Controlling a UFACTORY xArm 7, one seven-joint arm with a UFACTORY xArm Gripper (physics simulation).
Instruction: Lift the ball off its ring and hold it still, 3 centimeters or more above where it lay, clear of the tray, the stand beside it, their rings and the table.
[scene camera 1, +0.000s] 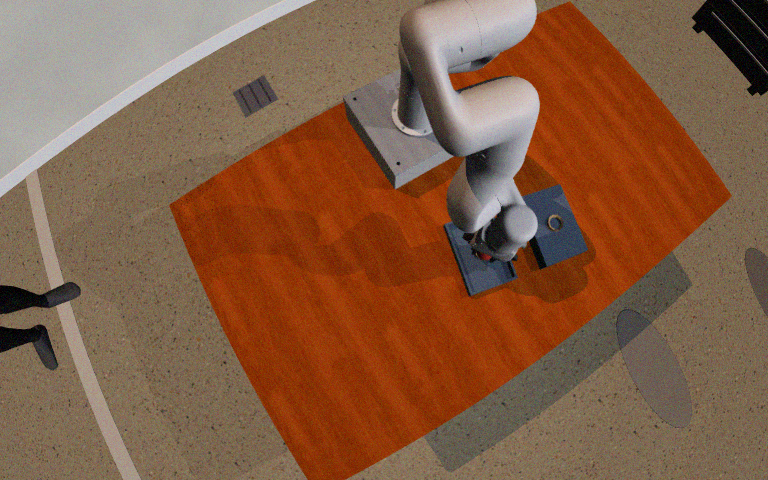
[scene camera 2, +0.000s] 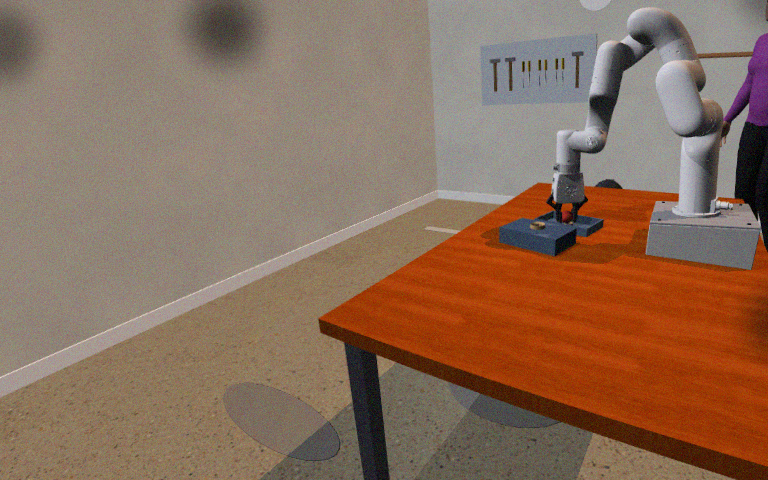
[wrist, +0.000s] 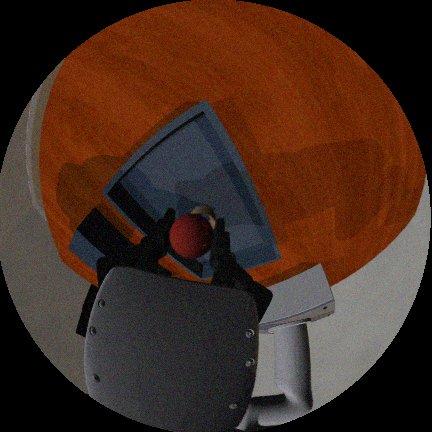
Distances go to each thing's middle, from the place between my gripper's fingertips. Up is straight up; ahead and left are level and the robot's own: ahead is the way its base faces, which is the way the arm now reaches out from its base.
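Relative to the blue-grey tray (scene camera 1: 478, 275), my gripper is 10 mm past it and 10 mm to the left of it. Blue-grey stand (scene camera 1: 558, 237), counted from my hand: 10 mm ahead, 200 mm to the left, 10 mm above.
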